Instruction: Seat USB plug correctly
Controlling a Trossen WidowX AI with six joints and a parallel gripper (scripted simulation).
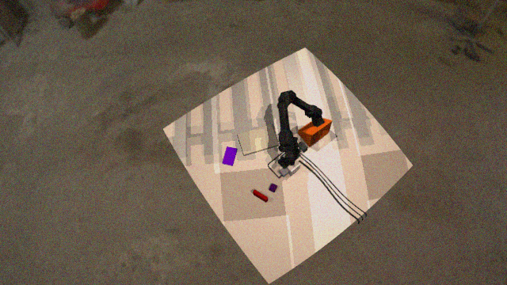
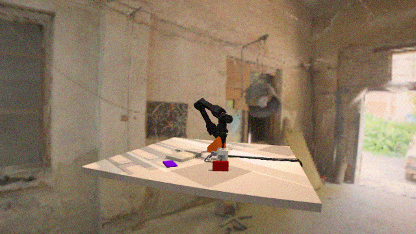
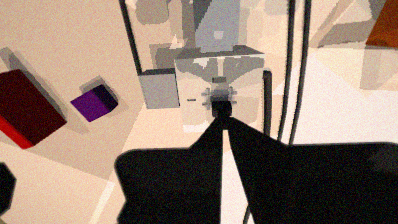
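My gripper tip is now 20 mm above the black USB plug. Also, from my gripper tip: red block (260 mm ahead, 80 mm below, 60 mm to the left); flat pale slab (280 mm to the right, 100 mm below, 80 mm ahead); purple cube (170 mm ahead, 100 mm below, 50 mm to the left).
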